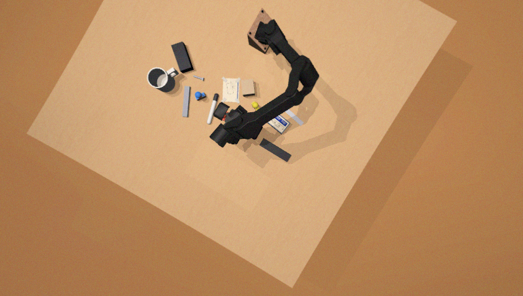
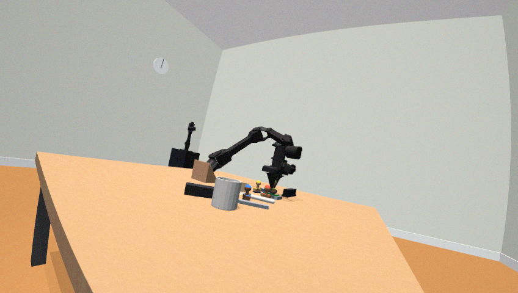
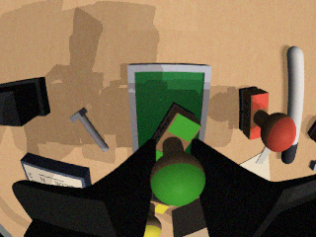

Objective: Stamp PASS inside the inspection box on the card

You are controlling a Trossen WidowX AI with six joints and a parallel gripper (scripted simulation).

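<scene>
The green ink pad is 4 cm below my gripper tip. The rest, counted from my gripper tip: yellow stamp 9 cm behind, 3 cm to the left, 3 cm below; green-knobbed stamp right at my gripper tip; red stamp 8 cm to the right, 3 cm below.
</scene>
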